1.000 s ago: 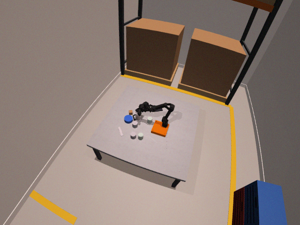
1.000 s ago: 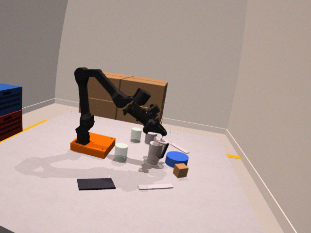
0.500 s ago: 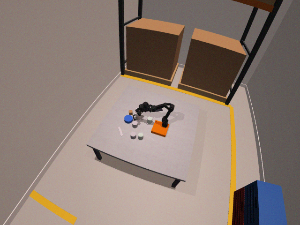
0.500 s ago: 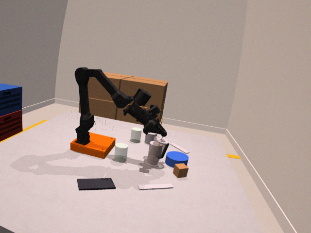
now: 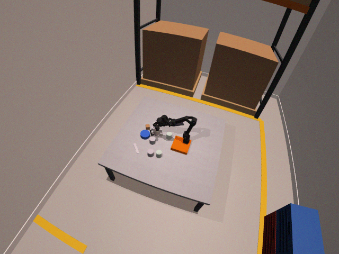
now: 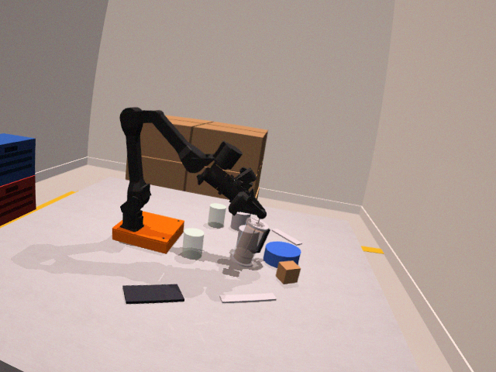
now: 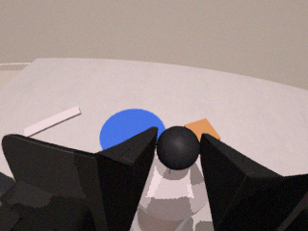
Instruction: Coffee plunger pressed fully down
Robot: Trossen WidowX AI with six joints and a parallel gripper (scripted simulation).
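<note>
Right now the coffee press is 9 cm below my gripper tip, 2 cm behind it and 1 cm to the left of it. Also, from my gripper tip: small brown cube (15 cm below, 11 cm ahead, 4 cm to the right); blue disc (15 cm below, 8 cm to the left, 7 cm ahead).
</note>
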